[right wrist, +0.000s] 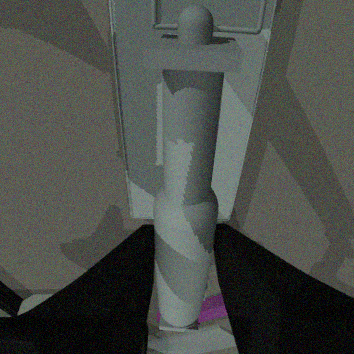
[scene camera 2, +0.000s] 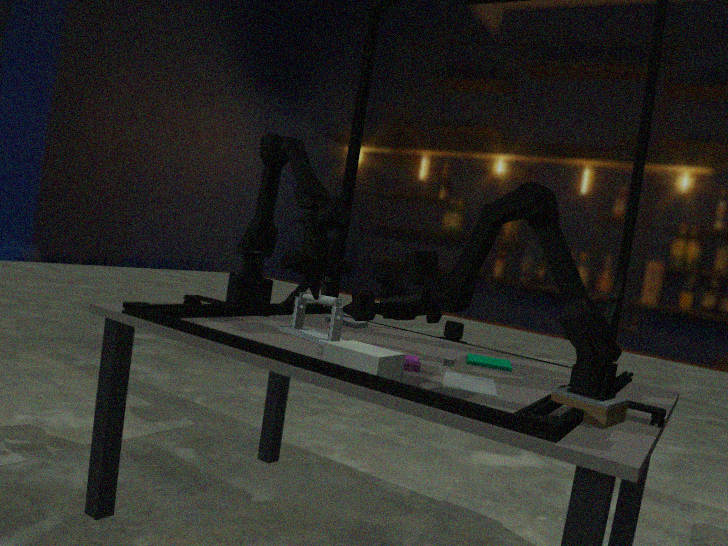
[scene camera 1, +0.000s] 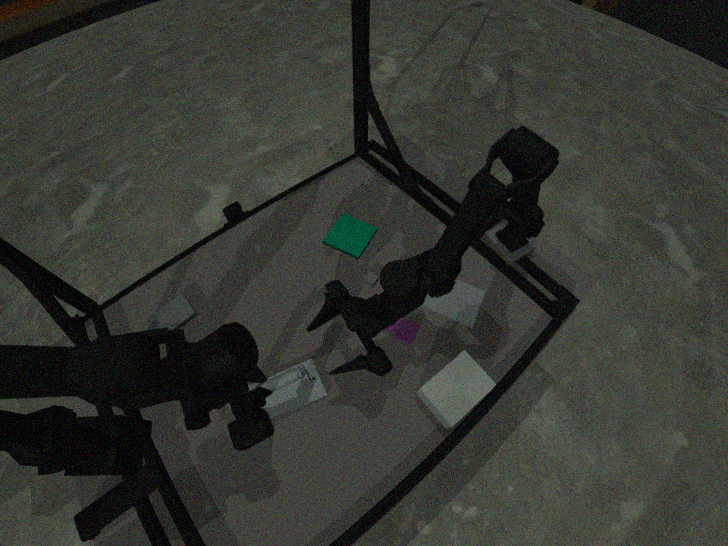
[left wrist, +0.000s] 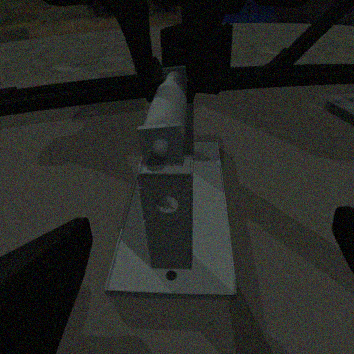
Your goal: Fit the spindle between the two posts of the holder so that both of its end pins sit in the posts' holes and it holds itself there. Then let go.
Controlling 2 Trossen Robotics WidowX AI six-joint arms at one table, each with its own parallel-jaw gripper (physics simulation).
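Places are measured from the left arm's base along level axes (x ahead, y left, z up), in metres.
Where they show: left gripper, fingertip midpoint: [right wrist: 210,327] [scene camera 1: 318,351] [left wrist: 213,224]; right gripper, fingertip midpoint: [right wrist: 183,234] [scene camera 2: 320,299] [scene camera 1: 267,387] [left wrist: 169,101]; left arm's base, origin of the base link: [scene camera 2: 591,394] [scene camera 1: 511,238]; right arm's base, origin of the base link: [scene camera 2: 251,276] [scene camera 1: 92,445].
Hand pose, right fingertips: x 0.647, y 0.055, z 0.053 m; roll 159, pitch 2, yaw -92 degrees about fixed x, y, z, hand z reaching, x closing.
Each offset is from my right fingertips to the top centre of the thing.
The holder @(dz -0.084, dx +0.006, dy -0.003 m) [scene camera 1: 319,386] [scene camera 2: 336,324] [left wrist: 215,260] [right wrist: 240,102] is a pale plate with two upright posts. The pale spindle @(dz +0.014, dx +0.001, dy +0.000 m) [scene camera 2: 318,299] [left wrist: 167,105] [right wrist: 187,150] has square end plates and rounded pins, and lies roughly lengthwise over the holder. In the left wrist view its near end plate and pin show above the near post's hole, apart from that hole. The far pin's relation to its post is hidden. My right gripper [scene camera 1: 265,384] [scene camera 2: 315,292] [right wrist: 183,234] is shut on the spindle. My left gripper [scene camera 1: 321,350] [left wrist: 213,224] is open and empty, facing the holder's near end.
A white box @(dz -0.043, dx -0.305, dy +0.161 m) [scene camera 1: 457,387] [scene camera 2: 361,355] stands close to the holder. A purple block @(dz -0.078, dx -0.277, dy -0.017 m) [scene camera 1: 405,330] [scene camera 2: 412,363], a pale flat piece @(dz -0.088, dx -0.425, dy -0.017 m) [scene camera 1: 455,302] [scene camera 2: 469,383] and a green plate @(dz -0.083, dx -0.308, dy -0.280 m) [scene camera 1: 350,236] [scene camera 2: 489,362] lie towards the left arm's side. A grey block @(dz -0.078, dx +0.167, dy -0.277 m) [scene camera 1: 179,311] lies near the far edge.
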